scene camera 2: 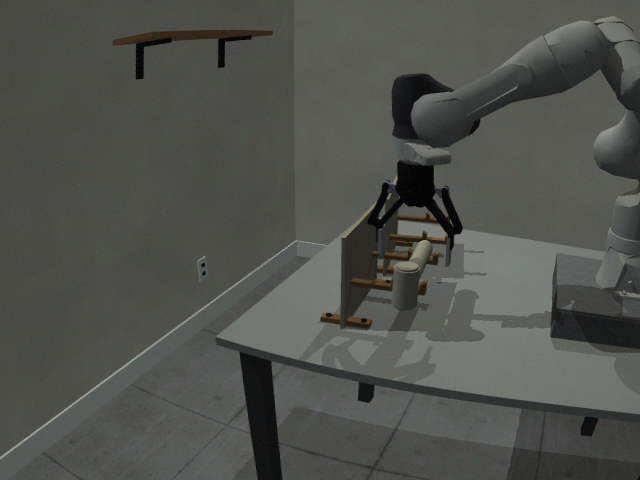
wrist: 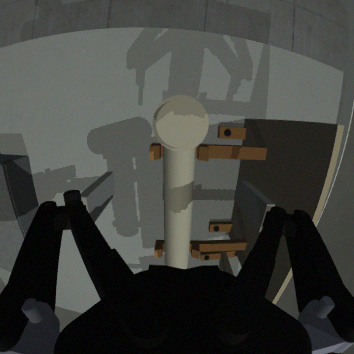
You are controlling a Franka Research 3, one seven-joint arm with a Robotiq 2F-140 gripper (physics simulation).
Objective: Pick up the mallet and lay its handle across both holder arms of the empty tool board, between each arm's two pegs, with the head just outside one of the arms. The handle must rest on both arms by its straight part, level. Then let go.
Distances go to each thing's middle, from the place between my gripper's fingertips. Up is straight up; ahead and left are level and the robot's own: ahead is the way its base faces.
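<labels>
With the cream mallet [wrist: 180, 122] as my reference, I find my hand 3 cm above it, 4 cm to the left of it and 1 cm short of it.
</labels>
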